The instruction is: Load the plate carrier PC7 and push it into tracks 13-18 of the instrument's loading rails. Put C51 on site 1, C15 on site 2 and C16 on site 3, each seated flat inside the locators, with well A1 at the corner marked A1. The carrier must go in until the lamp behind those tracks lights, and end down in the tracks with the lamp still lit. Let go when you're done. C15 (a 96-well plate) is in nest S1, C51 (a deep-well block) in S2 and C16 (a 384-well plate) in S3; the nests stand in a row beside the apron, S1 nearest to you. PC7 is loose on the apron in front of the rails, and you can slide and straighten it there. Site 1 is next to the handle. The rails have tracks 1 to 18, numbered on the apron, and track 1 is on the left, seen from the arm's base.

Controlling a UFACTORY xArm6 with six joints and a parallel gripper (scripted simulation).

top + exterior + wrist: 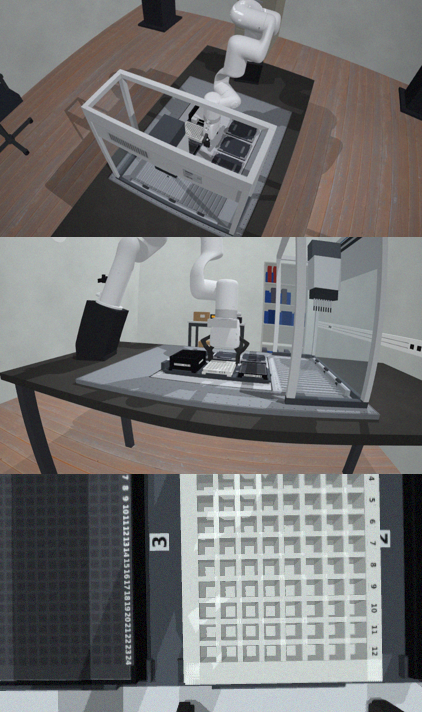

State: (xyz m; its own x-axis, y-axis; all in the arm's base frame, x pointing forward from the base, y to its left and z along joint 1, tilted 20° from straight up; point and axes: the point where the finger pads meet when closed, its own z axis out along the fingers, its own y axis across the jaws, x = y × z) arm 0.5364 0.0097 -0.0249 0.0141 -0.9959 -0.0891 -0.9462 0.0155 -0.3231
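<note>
The apron lies 10 mm behind my hand and 10 mm below it. Also, from my hand: dark carrier PC7: 90 mm to the right; white 96-well plate C15: 10 mm ahead, 90 mm to the right; nest S3: 100 mm ahead, 130 mm to the left, 10 mm below.
</note>
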